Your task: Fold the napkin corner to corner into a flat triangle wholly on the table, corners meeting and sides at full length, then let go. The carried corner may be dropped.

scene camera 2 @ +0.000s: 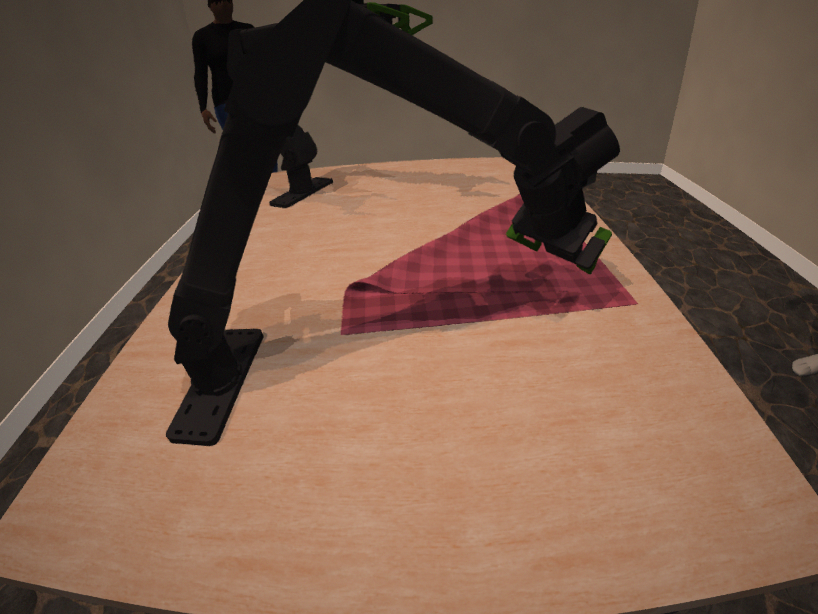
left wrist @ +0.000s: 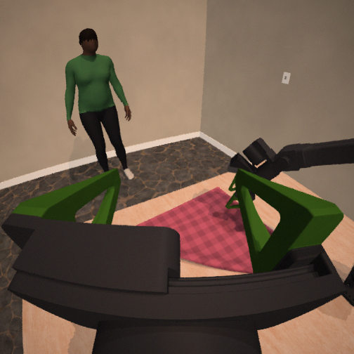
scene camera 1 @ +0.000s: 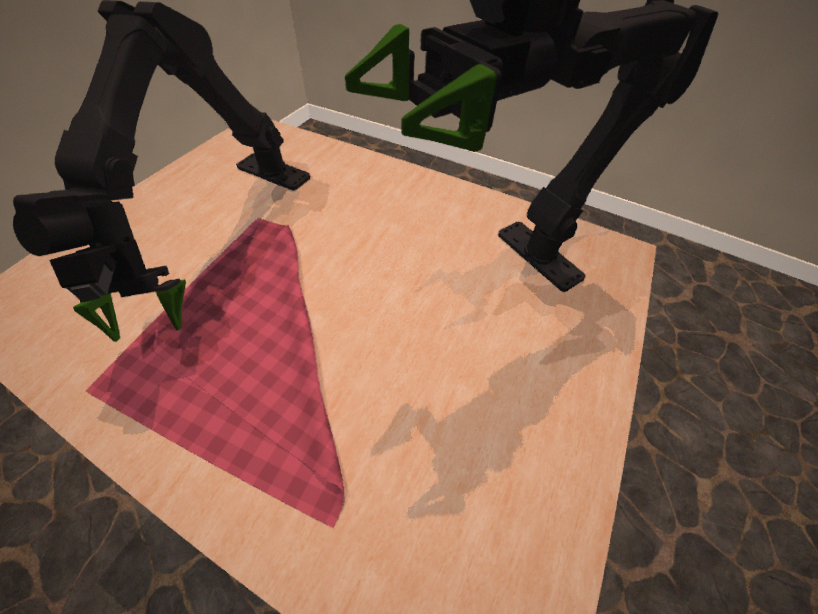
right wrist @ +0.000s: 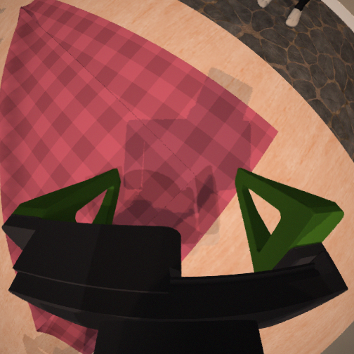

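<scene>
The red checked napkin (scene camera 1: 264,343) (scene camera 2: 449,264) (left wrist: 212,240) (right wrist: 75,110) lies on the table, folded over into a rough triangle. In the right wrist view the upper layer's corner (right wrist: 194,174) lies inward from the lower layer's corner (right wrist: 272,132), apart from it. Both ends of the fold are blunt, with the layers offset; one end bulges slightly in scene camera 2. My right gripper (scene camera 1: 148,334) (scene camera 2: 562,259) (right wrist: 177,174) is open and empty, above the napkin near its corners. My left gripper (scene camera 1: 375,105) (left wrist: 177,174) is open and empty, high above the table, away from the napkin.
The wooden table (scene camera 1: 422,264) (scene camera 2: 462,462) carries both arm bases (scene camera 1: 272,171) (scene camera 1: 541,256). The right arm reaches over the napkin in scene camera 2. The lower layer's corner lies near a table edge. People stand beyond the table on the stone-patterned floor (scene camera 1: 726,396).
</scene>
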